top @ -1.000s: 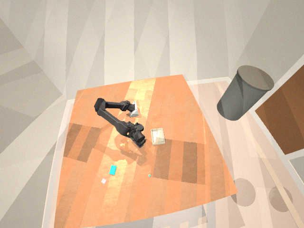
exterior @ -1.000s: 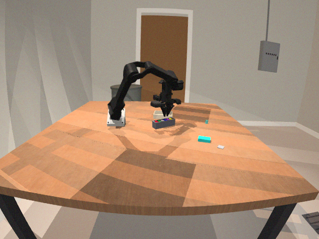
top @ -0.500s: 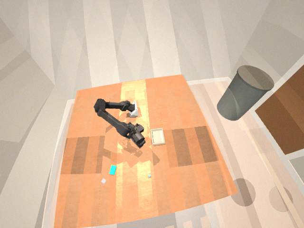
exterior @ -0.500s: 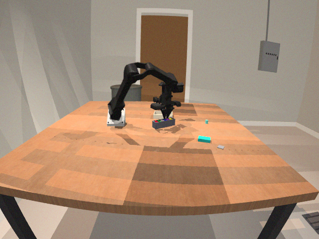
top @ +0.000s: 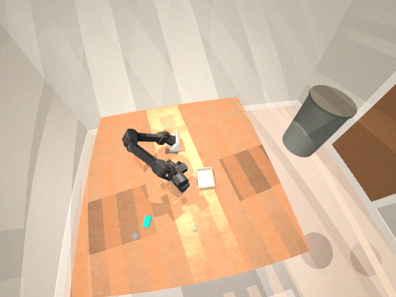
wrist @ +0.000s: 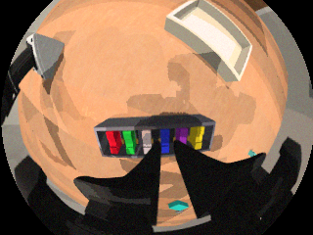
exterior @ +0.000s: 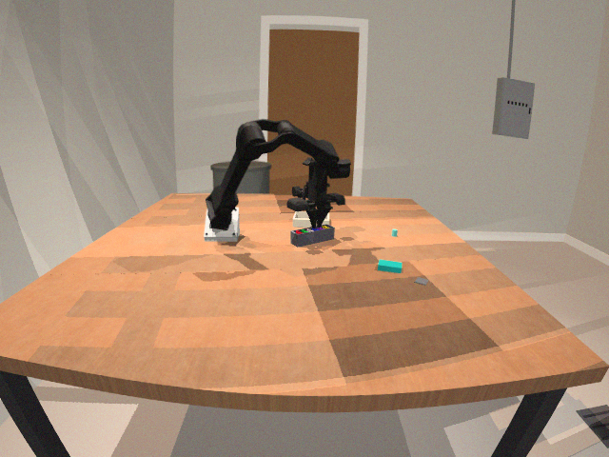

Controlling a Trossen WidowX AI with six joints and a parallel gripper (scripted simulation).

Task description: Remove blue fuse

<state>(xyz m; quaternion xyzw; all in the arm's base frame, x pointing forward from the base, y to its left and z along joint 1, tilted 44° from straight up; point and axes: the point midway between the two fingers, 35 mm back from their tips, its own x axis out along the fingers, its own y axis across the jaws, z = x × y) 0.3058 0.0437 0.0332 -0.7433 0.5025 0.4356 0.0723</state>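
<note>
My gripper tip is 2 cm above the blue fuse. Also, from my gripper tip: pale tray 18 cm to the left, 4 cm below, 2 cm behind; then small teal cube 28 cm ahead, 7 cm to the left, 3 cm below; then grey tile 28 cm ahead, 27 cm to the right, 4 cm below.
</note>
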